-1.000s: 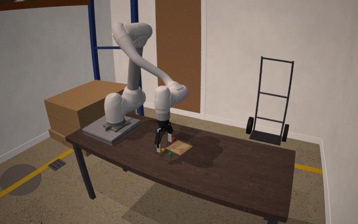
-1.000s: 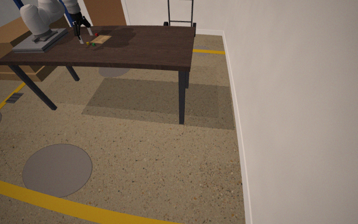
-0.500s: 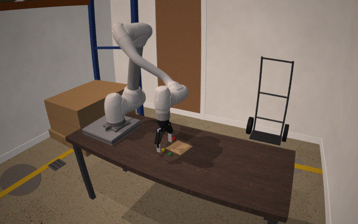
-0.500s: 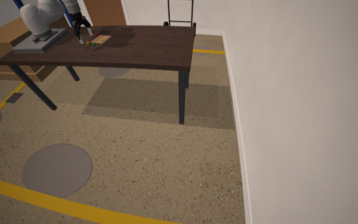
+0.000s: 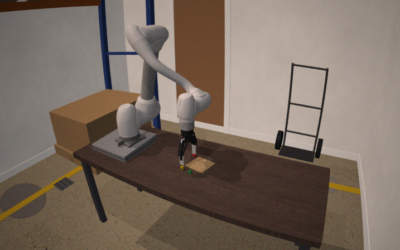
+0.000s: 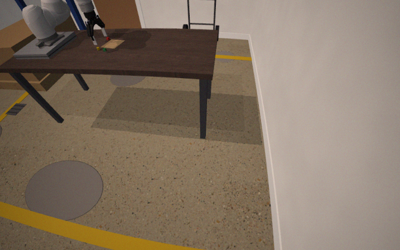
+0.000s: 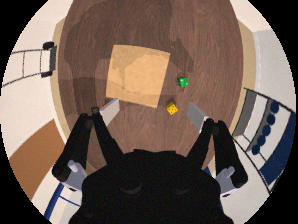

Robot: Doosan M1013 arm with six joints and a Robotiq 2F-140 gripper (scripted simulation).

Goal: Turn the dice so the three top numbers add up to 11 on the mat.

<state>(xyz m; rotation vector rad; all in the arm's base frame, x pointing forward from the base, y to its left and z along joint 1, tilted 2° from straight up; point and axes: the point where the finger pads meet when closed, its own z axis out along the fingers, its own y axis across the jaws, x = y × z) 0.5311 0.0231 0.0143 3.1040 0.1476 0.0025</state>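
My gripper is now 6 cm to the left of the green die, 6 cm short of it and 5 cm above it. Round my hand: red die 12 cm to the left, 5 cm below, 4 cm behind; then tan mat 6 cm below, 5 cm to the left, 5 cm ahead; then yellow die 5 cm to the right, 5 cm below, 1 cm behind.
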